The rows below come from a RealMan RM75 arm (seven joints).
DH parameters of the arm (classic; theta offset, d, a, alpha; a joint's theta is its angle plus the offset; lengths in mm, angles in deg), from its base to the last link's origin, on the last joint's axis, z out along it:
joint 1: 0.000 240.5 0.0 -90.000
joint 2: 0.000 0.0 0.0 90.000
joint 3: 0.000 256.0 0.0 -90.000
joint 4: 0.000 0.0 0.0 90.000
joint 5: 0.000 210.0 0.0 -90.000
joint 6: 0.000 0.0 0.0 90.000
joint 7: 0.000 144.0 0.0 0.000
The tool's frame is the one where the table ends.
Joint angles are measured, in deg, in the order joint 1, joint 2, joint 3, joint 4, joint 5, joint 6, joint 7. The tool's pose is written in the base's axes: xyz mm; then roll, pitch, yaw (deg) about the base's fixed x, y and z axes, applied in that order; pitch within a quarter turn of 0, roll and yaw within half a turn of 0. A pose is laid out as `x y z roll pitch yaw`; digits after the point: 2 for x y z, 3 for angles.
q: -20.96 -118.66 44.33 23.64 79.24 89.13 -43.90
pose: -287.48 300.57 11.79 -132.712 -47.078 -8.185
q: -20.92 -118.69 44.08 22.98 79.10 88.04 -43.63
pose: -290.90 301.03 10.14 -132.381 -46.904 -7.014
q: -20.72 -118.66 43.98 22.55 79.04 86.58 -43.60
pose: -295.71 301.40 8.80 -132.289 -46.456 -5.304
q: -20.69 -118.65 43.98 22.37 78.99 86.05 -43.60
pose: -297.23 301.68 8.20 -132.291 -46.322 -4.692
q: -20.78 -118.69 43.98 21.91 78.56 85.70 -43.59
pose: -297.80 302.14 7.32 -132.086 -46.679 -4.262
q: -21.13 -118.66 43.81 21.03 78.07 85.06 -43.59
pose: -298.62 303.78 6.06 -131.881 -47.159 -3.482
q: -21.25 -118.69 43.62 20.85 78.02 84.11 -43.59
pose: -300.34 305.42 5.49 -131.640 -46.912 -2.737
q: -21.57 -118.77 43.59 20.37 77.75 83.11 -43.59
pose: -301.05 307.55 3.67 -131.598 -46.937 -1.849
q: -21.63 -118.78 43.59 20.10 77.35 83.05 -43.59
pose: -301.08 307.83 3.60 -131.343 -47.289 -1.787
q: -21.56 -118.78 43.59 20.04 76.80 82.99 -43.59
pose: -301.55 308.06 4.58 -130.730 -47.592 -1.951
